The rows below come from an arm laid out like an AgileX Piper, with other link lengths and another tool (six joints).
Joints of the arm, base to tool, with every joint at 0 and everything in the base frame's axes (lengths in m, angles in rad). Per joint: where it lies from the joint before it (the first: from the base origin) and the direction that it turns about. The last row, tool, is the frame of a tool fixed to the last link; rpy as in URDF.
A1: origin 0 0 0.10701 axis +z
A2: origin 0 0 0 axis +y
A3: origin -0.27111 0 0.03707 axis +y
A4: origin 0.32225 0 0.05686 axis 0.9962 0 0.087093
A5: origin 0 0 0 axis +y
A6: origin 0.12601 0 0.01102 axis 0.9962 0 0.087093
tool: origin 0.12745 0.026 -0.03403 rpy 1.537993 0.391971 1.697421
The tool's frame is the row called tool.
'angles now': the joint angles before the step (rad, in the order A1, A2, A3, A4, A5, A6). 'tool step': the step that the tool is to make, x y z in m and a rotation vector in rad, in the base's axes. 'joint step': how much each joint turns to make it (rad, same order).
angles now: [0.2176, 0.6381, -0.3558, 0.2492, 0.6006, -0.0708]
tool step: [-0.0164, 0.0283, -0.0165, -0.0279, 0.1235, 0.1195]
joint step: [0.1038, 0.1482, -0.0641, 0.0100, 0.0451, -0.0097]
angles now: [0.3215, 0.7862, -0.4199, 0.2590, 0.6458, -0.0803]
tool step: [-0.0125, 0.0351, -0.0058, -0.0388, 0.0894, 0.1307]
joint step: [0.1381, 0.1595, -0.1005, -0.0209, 0.0353, 0.0272]
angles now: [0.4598, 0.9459, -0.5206, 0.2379, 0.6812, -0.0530]
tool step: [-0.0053, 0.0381, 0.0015, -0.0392, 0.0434, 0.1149]
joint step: [0.1361, 0.1516, -0.1224, -0.0396, 0.0222, 0.0463]
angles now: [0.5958, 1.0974, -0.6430, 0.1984, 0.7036, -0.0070]
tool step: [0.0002, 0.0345, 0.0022, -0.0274, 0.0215, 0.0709]
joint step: [0.0991, 0.1308, -0.1176, -0.0360, 0.0148, 0.0501]
